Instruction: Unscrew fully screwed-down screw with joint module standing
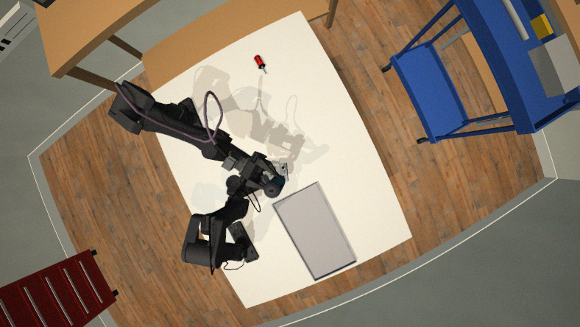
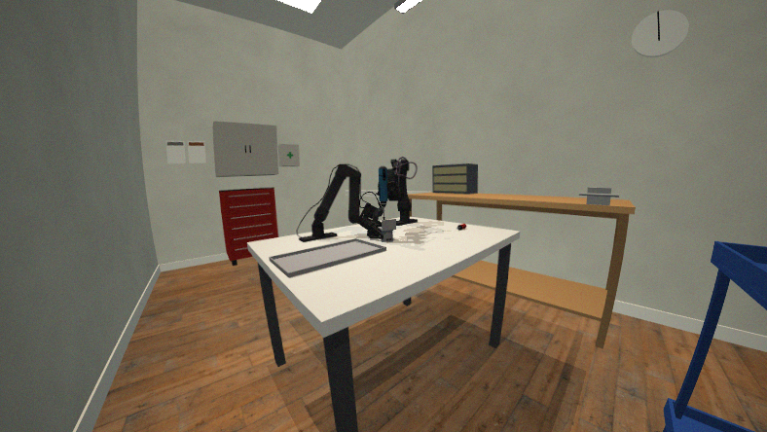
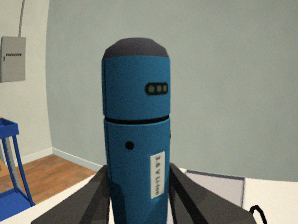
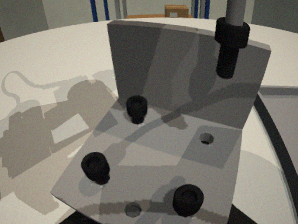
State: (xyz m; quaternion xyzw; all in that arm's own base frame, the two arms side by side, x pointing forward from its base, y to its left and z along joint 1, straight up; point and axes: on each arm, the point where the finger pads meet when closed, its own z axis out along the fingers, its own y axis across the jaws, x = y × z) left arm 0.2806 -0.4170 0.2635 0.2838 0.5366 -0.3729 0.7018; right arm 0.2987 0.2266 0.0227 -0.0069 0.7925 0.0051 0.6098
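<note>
Right now my right hand is 5 cm below the grey bracket. The rest, counted from my right hand: flat grey tray: 4 cm ahead, 32 cm to the right, 2 cm below; red-handled screwdriver: 11 cm ahead, 47 cm to the left, 1 cm below.
</note>
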